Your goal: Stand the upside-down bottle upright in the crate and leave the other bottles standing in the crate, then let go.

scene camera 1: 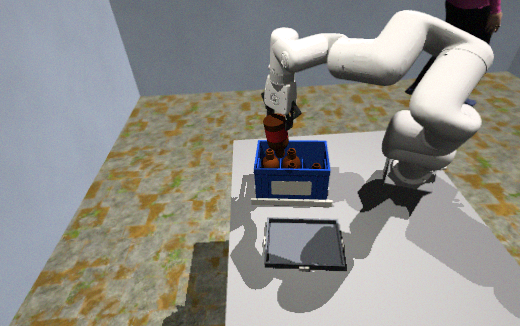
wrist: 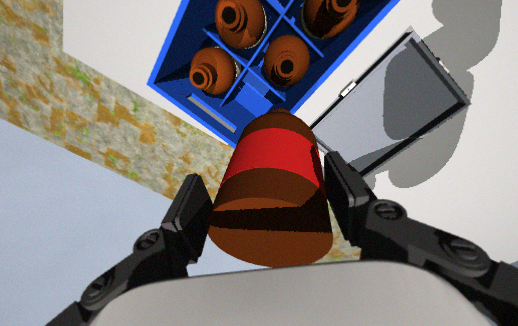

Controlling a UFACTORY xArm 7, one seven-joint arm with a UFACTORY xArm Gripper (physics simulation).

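Where they show: gripper, fingertip midpoint: [scene camera 1: 279,123] [wrist: 264,181]; arm's base at its link origin: [scene camera 1: 412,166].
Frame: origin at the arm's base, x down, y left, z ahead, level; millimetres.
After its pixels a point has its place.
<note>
My gripper [scene camera 1: 281,121] {x -174, y 39, z 458 mm} [wrist: 264,181] {x -174, y 39, z 458 mm} is shut on a brown bottle [scene camera 1: 276,134] {x -165, y 92, z 460 mm} [wrist: 275,152] {x -168, y 31, z 440 mm} with a red label. The bottle is upside down, its broad base up and its neck pointing down, above the left back part of the blue crate [scene camera 1: 320,187] {x 86, y 53, z 305 mm} [wrist: 168,42] {x 2, y -110, z 498 mm}. Several other brown bottles stand neck up in the crate's compartments, among them one at the left [scene camera 1: 270,161] {x 54, y -40, z 506 mm} [wrist: 215,72] {x 44, y -52, z 496 mm} and one beside it [wrist: 287,59] {x 15, y 11, z 408 mm}. In the wrist view, a compartment next to these two shows bare blue floor; the held bottle's neck is mostly hidden behind its body.
A shallow grey tray with a dark rim [scene camera 1: 287,242] {x 172, y 252, z 405 mm} [wrist: 350,122] {x 172, y 217, z 399 mm} lies on the white table [scene camera 1: 400,285] {x 177, y 353, z 57 mm} in front of the crate. A thin white strip [scene camera 1: 292,202] {x 157, y 75, z 405 mm} runs along the crate's front foot. A person [scene camera 1: 470,22] stands behind the arm at the back right.
</note>
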